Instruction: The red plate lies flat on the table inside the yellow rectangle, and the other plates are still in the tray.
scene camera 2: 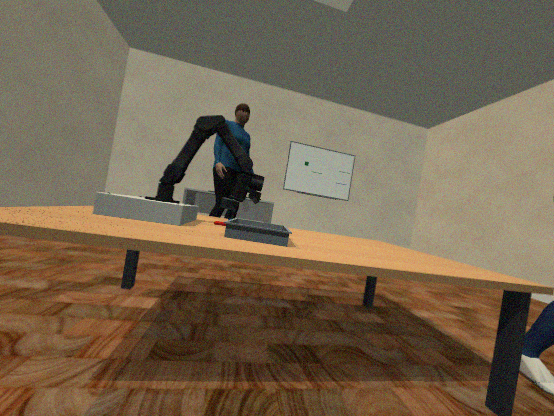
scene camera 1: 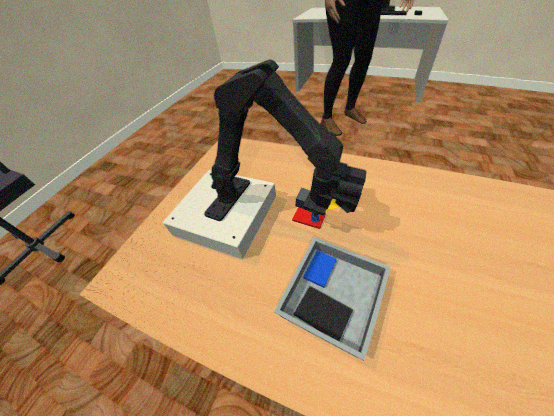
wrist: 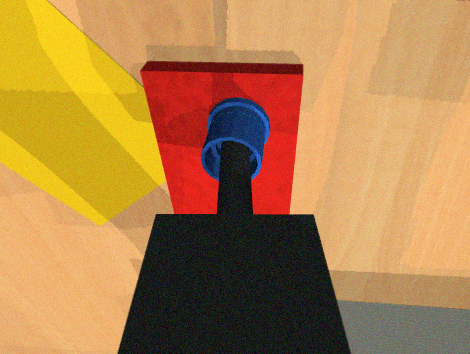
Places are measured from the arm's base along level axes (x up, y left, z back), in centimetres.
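Pixels of known places: end effector, tool point: (scene camera 1: 314,219) (wrist: 235,121); arm's base, origin of the base link: (scene camera 2: 163,201) (scene camera 1: 228,198).
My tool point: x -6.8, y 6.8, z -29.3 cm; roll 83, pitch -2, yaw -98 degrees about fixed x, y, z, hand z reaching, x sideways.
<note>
For each thing: its top centre in the pictures, then the offset to it from my tool point. "spot": a spot on its surface instead.
- red plate, middle of its top: (wrist: 226,162) (scene camera 1: 309,215) (scene camera 2: 225,223) dx +0.5, dy +0.5, dz +2.2 cm
- yellow rectangle, surface spot: (wrist: 75,115) spot: dx -0.4, dy +8.6, dz +0.3 cm
- blue plate, middle of its top: (scene camera 1: 320,267) dx +0.9, dy -16.9, dz -7.4 cm
- black plate, middle of its top: (scene camera 1: 323,312) dx +0.8, dy -28.6, dz -12.0 cm
- grey tray, middle of its top: (scene camera 1: 335,288) (scene camera 2: 259,224) dx +4.5, dy -23.0, dz -13.2 cm
The red plate (scene camera 1: 303,218) (scene camera 2: 219,223) (wrist: 280,165) is low at the table, mostly outside the yellow rectangle (scene camera 1: 333,204) (wrist: 75,115). In the wrist view its left side overlaps the rectangle's edge. My suction cup (scene camera 1: 315,218) (wrist: 236,130) is blue, with suction off, so I count it as open. It is over the plate's face, at or very close to it; a small gap cannot be told. The blue plate (scene camera 1: 320,268) and the black plate (scene camera 1: 324,312) lie in the grey tray (scene camera 1: 377,312) (scene camera 2: 256,236). My arm hides part of the rectangle.
The white base block (scene camera 1: 200,210) (scene camera 2: 140,209) of my arm stands left of the red plate. The tray stands in front of the plate in scene camera 1. In the wrist view a grey surface (wrist: 400,327) shows at the lower right. A person (scene camera 1: 352,50) stands behind the table.
</note>
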